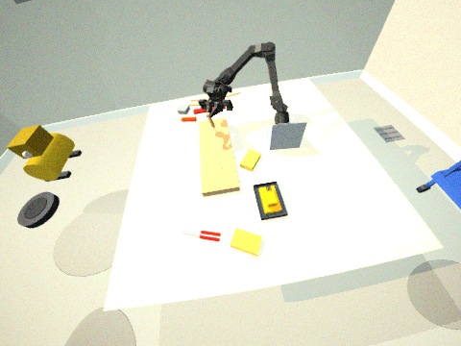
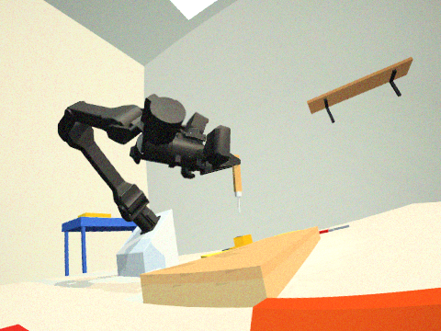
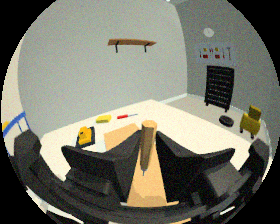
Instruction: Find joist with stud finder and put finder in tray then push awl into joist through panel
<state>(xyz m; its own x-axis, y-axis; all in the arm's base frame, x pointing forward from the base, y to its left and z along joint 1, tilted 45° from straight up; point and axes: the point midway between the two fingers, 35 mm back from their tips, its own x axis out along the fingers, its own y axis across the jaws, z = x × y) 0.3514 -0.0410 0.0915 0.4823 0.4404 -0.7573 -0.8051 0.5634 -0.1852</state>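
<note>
My gripper tip is now 6 cm above the awl and 1 cm past it. Round my gripper tip: yellow stud finder: 38 cm to the left, 21 cm behind, 17 cm below; then red level: 37 cm to the right, 21 cm below, 1 cm ahead; then dark tray: 39 cm to the left, 21 cm below, 20 cm behind.
</note>
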